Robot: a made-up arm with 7 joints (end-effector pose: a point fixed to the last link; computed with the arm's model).
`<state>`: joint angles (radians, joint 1 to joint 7).
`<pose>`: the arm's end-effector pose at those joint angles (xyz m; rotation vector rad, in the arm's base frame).
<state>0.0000 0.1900 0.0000 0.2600 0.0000 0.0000 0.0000</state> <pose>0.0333 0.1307 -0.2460 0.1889 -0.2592 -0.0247</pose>
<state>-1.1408 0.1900 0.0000 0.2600 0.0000 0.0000 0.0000</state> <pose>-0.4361 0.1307 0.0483 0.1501 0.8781 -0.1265</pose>
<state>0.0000 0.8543 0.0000 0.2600 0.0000 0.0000 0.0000</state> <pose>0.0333 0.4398 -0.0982 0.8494 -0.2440 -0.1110</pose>
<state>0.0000 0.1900 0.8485 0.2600 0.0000 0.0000 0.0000</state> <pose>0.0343 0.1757 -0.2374 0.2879 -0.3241 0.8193</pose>
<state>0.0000 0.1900 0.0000 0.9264 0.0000 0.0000 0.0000</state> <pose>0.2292 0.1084 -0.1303 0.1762 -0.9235 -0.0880</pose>
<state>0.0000 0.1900 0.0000 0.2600 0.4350 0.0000 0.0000</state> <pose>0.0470 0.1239 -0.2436 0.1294 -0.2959 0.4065</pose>
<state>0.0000 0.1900 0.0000 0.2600 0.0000 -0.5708 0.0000</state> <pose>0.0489 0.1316 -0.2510 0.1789 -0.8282 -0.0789</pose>
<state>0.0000 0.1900 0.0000 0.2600 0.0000 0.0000 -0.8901</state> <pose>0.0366 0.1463 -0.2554 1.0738 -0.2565 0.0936</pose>
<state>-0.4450 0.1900 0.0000 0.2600 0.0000 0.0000 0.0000</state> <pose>-0.1880 0.1307 -0.1984 0.1786 0.1844 -0.0657</pose>
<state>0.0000 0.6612 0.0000 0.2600 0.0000 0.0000 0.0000</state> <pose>0.0333 0.3611 -0.1620 0.6574 -0.2504 -0.0859</pose>
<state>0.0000 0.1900 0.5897 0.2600 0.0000 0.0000 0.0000</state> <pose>0.0382 0.1621 -0.2400 0.2601 -0.3077 0.5613</pose>
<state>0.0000 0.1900 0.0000 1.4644 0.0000 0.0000 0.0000</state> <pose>0.3061 0.0765 0.0358 0.1547 -1.4597 -0.1391</pose>
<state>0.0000 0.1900 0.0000 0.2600 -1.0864 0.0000 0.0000</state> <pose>0.0194 0.1648 -0.2432 0.3114 -0.1308 -1.1014</pose>
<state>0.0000 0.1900 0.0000 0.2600 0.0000 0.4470 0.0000</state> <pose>0.0246 0.1289 -0.2368 0.1894 0.1864 0.0178</pose>
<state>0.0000 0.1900 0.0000 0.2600 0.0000 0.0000 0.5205</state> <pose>0.0305 0.1274 -0.2358 -0.3286 -0.2449 -0.0908</pose>
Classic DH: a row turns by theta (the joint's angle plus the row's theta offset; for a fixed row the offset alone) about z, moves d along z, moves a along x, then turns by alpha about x. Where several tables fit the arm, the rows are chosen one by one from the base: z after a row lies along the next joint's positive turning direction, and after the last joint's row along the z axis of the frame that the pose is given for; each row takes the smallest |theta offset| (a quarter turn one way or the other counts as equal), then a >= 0, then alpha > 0; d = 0 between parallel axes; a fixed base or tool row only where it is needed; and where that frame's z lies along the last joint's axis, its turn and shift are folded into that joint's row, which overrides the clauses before.
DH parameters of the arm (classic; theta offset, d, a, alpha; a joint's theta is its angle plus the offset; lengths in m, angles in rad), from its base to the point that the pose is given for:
base (fixed): 0 0.267 0.028 1.5708
joint 1: 1.5708 -0.071 0.009 1.5708
joint 2: 1.5708 -0.045 0.016 1.5708
joint 3: -1.5708 -0.182 0.022 -1.5708
joint 4: 0 -0.005 -0.003 1.5708
joint 5: 0 -0.33 -0.001 1.5708
joint 6: -1.5708 -0.009 0.011 -1.5708
joint 7: 1.5708 0.022 0.02 -1.5708
tool (fixed): 1.5708 -0.008 0 0

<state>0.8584 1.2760 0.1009 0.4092 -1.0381 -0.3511 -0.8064</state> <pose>0.1785 0.5729 0.2203 2.3716 -0.9461 -0.4451</pose>
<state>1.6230 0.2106 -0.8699 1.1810 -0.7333 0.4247 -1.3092</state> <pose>0.3884 -0.0787 0.4464 -1.6162 2.1800 -0.5391</pose>
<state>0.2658 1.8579 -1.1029 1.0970 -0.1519 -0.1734 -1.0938</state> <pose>0.1529 0.4973 0.1350 1.8538 -0.9253 -1.4636</pose>
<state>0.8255 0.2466 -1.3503 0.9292 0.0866 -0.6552 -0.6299</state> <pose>0.3558 -0.1115 -0.0351 -0.0805 -2.1517 -0.8422</pose>
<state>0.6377 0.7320 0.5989 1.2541 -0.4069 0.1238 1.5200</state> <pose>0.2501 0.3739 0.2754 0.1242 -1.1957 -0.8290</pose>
